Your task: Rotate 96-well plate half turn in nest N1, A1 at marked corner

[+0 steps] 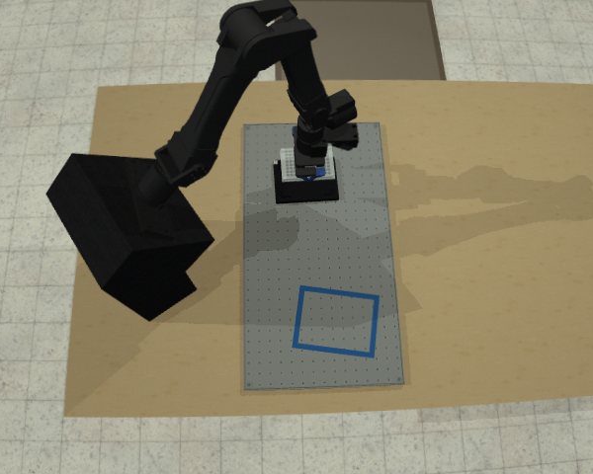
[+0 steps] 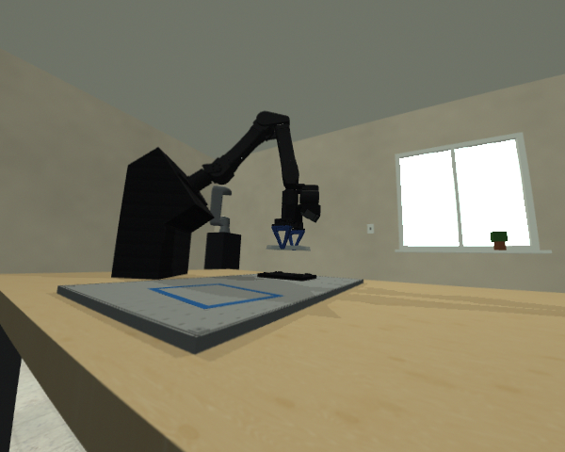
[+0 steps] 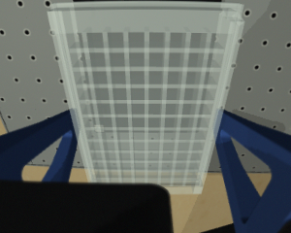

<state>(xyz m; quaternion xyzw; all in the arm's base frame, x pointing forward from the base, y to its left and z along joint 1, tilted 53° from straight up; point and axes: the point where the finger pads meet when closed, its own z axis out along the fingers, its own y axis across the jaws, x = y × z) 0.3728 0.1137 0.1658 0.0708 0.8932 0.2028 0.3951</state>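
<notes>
The black plate nest N1 lies 10 cm below my hand. The rest, counted from my hand: clear 96-well plate right at my hand; then white A1 label 9 cm below, 8 cm behind, 5 cm to the left.
</notes>
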